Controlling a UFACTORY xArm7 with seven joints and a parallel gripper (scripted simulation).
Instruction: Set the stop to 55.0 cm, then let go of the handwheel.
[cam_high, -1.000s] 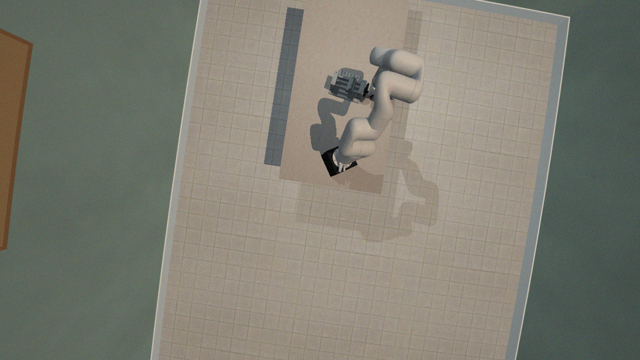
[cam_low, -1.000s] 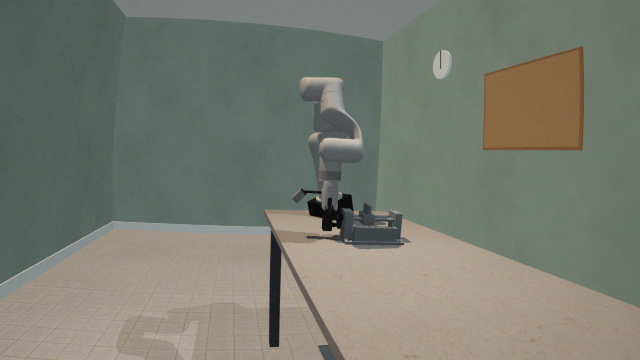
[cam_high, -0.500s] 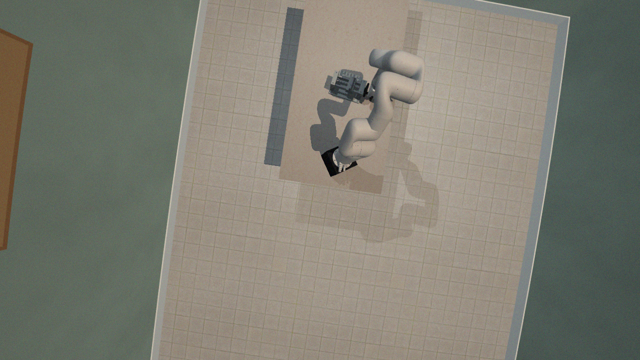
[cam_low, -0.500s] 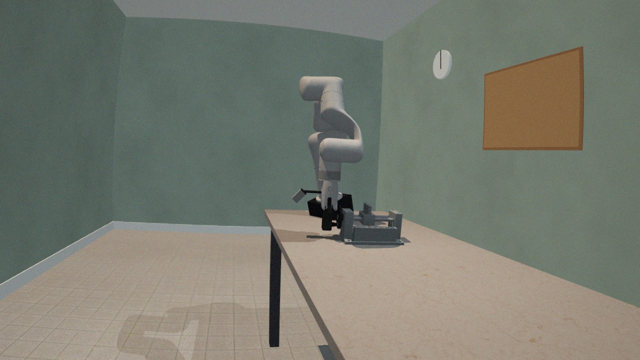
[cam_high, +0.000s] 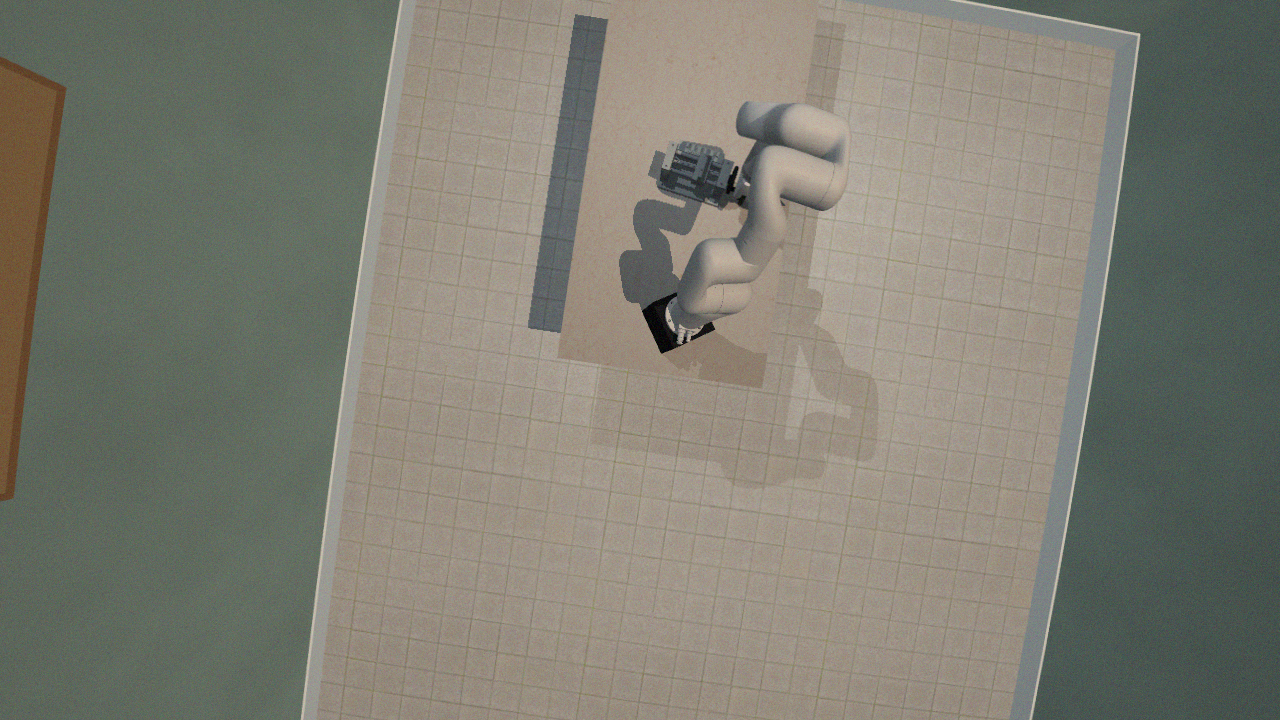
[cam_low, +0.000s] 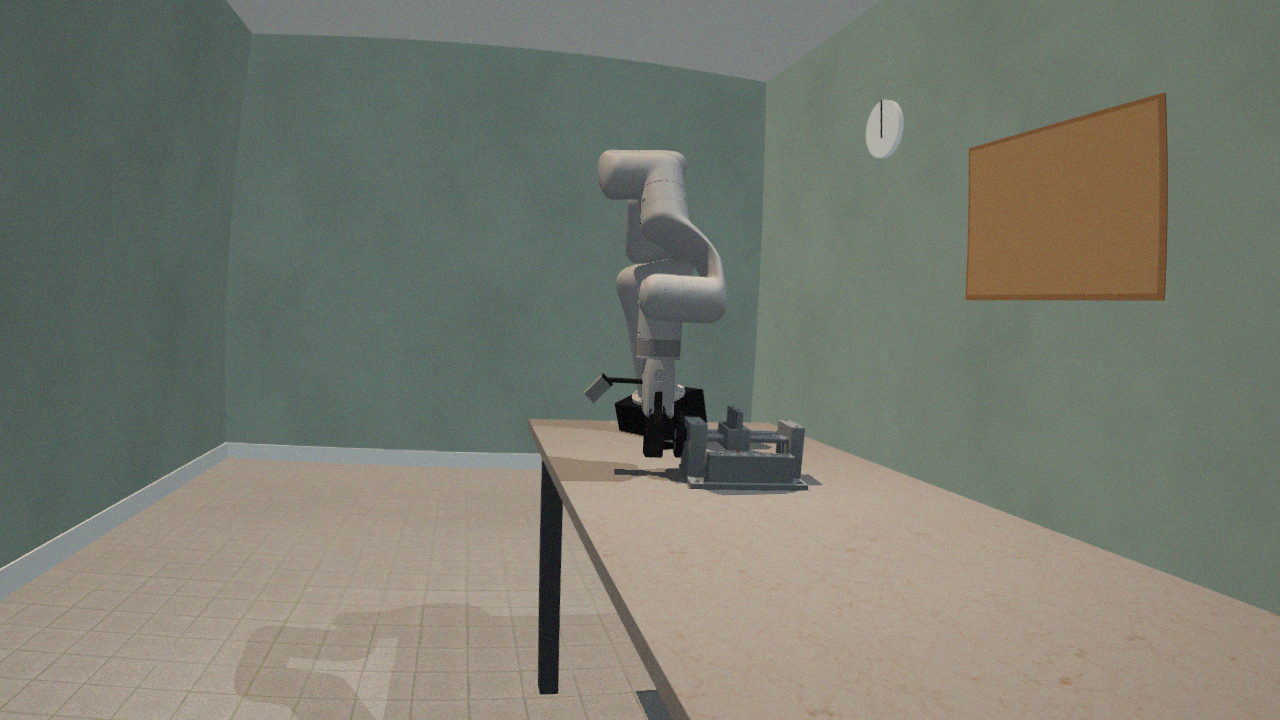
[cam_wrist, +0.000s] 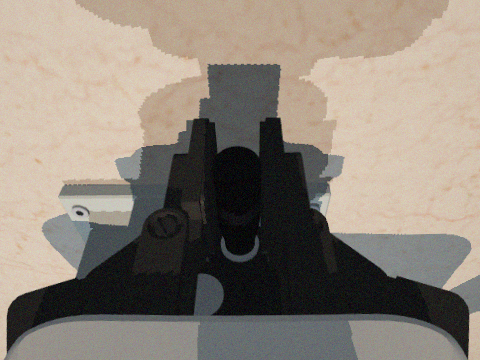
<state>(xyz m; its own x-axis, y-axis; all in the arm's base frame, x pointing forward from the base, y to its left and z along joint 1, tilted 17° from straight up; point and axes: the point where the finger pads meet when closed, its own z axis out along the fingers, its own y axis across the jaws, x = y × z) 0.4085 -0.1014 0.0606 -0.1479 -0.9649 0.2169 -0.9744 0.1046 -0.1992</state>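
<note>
Now: the black handwheel 1 cm ahead of my hand and 2 cm to the left of it. From my hand the other things lie so: crank handle 1 cm to the left; stop block 5 cm ahead, 13 cm to the left, 4 cm above.
</note>
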